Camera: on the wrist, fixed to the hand. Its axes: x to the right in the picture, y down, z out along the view.
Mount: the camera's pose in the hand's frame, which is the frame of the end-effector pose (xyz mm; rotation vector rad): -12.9 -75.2 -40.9 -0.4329 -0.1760 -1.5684
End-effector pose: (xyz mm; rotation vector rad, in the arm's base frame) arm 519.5 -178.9 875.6 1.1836 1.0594 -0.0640
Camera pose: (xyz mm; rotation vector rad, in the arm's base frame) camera 445.4 -185.9 831.4 -0.2483 1.5018 -1.0658
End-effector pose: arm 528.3 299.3 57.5 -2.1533 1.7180 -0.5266
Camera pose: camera 570.0 326.8 128.2 2.8939 0.2762 0.1989
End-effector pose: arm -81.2 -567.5 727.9 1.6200 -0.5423 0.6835
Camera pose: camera -44.1 -515.8 669.2 1.2054 0.4943 -0.7072
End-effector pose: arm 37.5 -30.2 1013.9 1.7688 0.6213 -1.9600
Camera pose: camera 27.6 54.9 1026.5 -0.5077 -1.9997 1.7772
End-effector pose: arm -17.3 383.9 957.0 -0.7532 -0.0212 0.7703
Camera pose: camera 31.5 315.2 976.7 -0.8124 -0.8579 -0.7010
